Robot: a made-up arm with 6 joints.
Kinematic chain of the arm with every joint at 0, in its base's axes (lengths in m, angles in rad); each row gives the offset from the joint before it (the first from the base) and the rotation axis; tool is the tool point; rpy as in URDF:
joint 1: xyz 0 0 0.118 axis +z
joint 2: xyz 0 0 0 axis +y
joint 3: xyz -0.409 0 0.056 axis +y
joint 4: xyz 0.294 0 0.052 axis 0.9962 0 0.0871
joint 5: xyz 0 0 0 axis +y
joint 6: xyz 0.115 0 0.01 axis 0.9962 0 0.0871
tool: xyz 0 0 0 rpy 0 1.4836 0
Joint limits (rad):
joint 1: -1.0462..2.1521
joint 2: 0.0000..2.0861
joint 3: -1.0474..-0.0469
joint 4: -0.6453..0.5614
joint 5: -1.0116..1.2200
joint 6: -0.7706..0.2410
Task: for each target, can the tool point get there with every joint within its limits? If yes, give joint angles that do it. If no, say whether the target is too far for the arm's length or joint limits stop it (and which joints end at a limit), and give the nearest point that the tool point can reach.
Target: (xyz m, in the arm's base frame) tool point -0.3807 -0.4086 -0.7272
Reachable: no: too far | nearest point 0.0863 -0.2044 0.0408 | short by 0.922 m
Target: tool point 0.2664 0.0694 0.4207
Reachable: yes | joints 0.2711 1.1576 -0.9061 -0.0795 0.5055 -0.0761
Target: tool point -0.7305 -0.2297 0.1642
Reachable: no: joint limits stop it (at a limit: joint 2, joint 3, joint 5) | nearest point -0.3528 -0.1109 0.5515 | short by 0.554 m
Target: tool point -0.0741 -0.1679 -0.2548
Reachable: no: joint limits stop it (at a limit: joint 1, joint 2, joint 4) | nearest point 0.0671 -0.1561 0.0439 | short by 0.331 m
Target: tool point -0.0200 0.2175 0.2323
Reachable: yes | joints 1.6623 1.2519 -0.3189 -0.3414 -0.0011 -0.3149
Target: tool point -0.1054 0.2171 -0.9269
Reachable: no: too far | nearest point -0.1081 0.2227 0.0323 | short by 0.959 m
